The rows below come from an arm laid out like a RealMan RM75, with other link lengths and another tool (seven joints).
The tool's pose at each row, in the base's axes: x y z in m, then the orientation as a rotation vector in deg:
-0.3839, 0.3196, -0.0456, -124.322, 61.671, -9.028
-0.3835, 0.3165, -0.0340, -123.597, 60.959, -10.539
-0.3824, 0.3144, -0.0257, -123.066, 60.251, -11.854
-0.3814, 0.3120, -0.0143, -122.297, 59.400, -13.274
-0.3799, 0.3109, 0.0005, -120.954, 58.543, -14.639
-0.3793, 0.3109, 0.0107, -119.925, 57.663, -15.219
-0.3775, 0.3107, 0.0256, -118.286, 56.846, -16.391
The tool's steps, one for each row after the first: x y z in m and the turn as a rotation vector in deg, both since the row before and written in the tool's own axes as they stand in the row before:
0.0004, -0.0064, -0.0102, 1.274, 0.545, -0.597
0.0008, -0.0053, -0.0068, 1.046, 0.470, -0.616
0.0006, -0.0073, -0.0091, 1.319, 0.439, -0.652
-0.0004, -0.0107, -0.0104, 1.794, 0.294, -0.430
-0.0010, -0.0076, -0.0067, 1.336, -0.180, -0.329
-0.0007, -0.0118, -0.0093, 1.981, 0.149, -0.251

